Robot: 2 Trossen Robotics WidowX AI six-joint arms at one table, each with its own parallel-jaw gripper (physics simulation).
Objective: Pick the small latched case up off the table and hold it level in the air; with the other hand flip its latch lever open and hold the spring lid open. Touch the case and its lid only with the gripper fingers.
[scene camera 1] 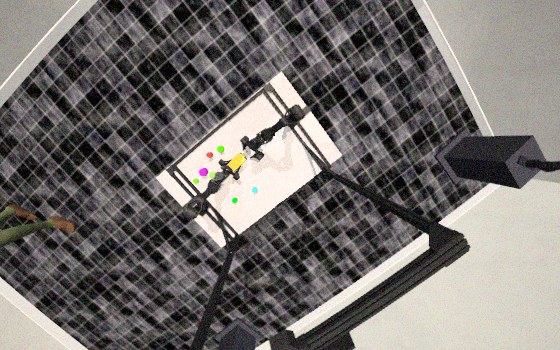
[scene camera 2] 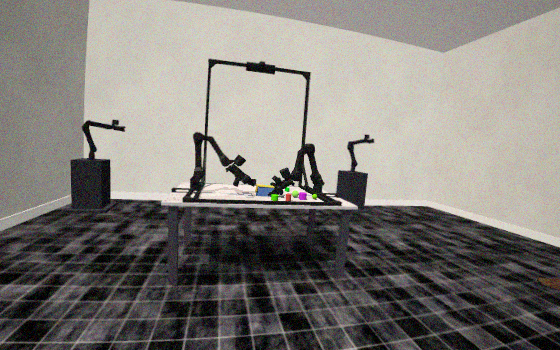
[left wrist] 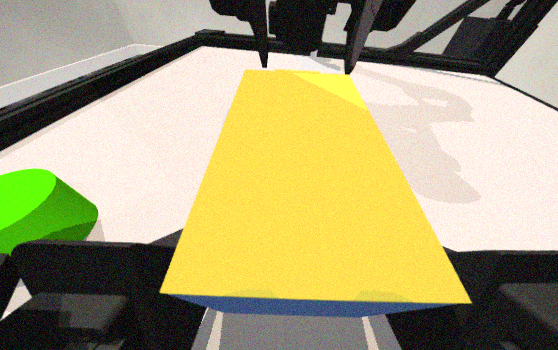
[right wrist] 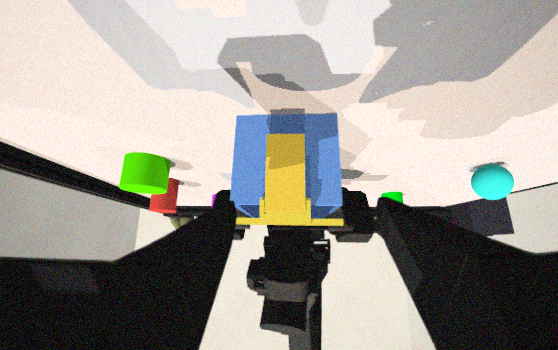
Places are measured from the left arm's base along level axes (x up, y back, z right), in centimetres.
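Pixels of known places: left gripper, fingertip midpoint: [scene camera 1: 237, 162] [scene camera 2: 266, 193]; right gripper, fingertip midpoint: [scene camera 1: 246, 154] [scene camera 2: 253, 185] [left wrist: 307, 68] [right wrist: 305, 207]; left arm's base, origin of the base link: [scene camera 1: 203, 207] [scene camera 2: 317, 192]; right arm's base, origin of the base link: [scene camera 2: 195, 190].
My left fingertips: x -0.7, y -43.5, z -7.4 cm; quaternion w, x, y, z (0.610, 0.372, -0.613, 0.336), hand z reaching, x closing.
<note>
For each thing: its top centre in the pictures, then the offset to it from my left fingertips. Level surfaces: height alone.
- small case, middle of its top: [left wrist: 305, 112] [right wrist: 288, 230] [scene camera 2: 265, 185] [scene camera 1: 236, 161] dx +6.3, dy -1.2, dz -0.1 cm
- table, its level: dx -1.2 cm
- yellow latch lever, middle of its top: [right wrist: 285, 211] dx +5.6, dy -7.8, dz -0.3 cm
- green cylinder, middle of its top: [right wrist: 143, 189] [scene camera 1: 220, 149] dx +2.1, dy +2.1, dz -15.0 cm
- red cylinder, middle of its top: [right wrist: 162, 211] [scene camera 1: 208, 155] dx +3.3, dy +10.9, dz -17.4 cm
- magenta object, middle of its top: [scene camera 2: 303, 193] [scene camera 1: 202, 172] dx +3.1, dy +23.4, dz -11.6 cm
- cyan ball, middle of its top: [right wrist: 495, 199] [scene camera 1: 254, 190] dx +3.0, dy +4.9, dz +24.2 cm
- green object, middle of its top: [right wrist: 393, 208] [scene camera 1: 234, 200] dx +1.6, dy +22.0, dz +19.8 cm
The small case [scene camera 1: 236, 162] [scene camera 2: 265, 191] [left wrist: 310, 190] [right wrist: 247, 165] has a blue body and a yellow lid, which is shut. It looks about level and is low over the table [scene camera 1: 285, 84]; whether its bottom touches the table is unclear. A yellow latch lever [right wrist: 285, 170] lies along its end face, in the right wrist view. My left gripper [scene camera 1: 230, 169] [scene camera 2: 276, 188] is shut on the case at the end away from the latch. My right gripper [scene camera 1: 248, 150] [left wrist: 307, 68] [right wrist: 305, 207] is open and empty, its fingertips spread just off the latch end.
A green cylinder [scene camera 1: 220, 149] [right wrist: 145, 173], a red cylinder [scene camera 1: 209, 155] [right wrist: 166, 196] and a magenta object [scene camera 1: 203, 172] [scene camera 2: 302, 196] are on the table. A cyan ball [scene camera 1: 255, 190] [right wrist: 492, 181] and a green object [scene camera 1: 235, 200] lie on the opposite side. Black frame rails [scene camera 2: 260, 201] edge the table.
</note>
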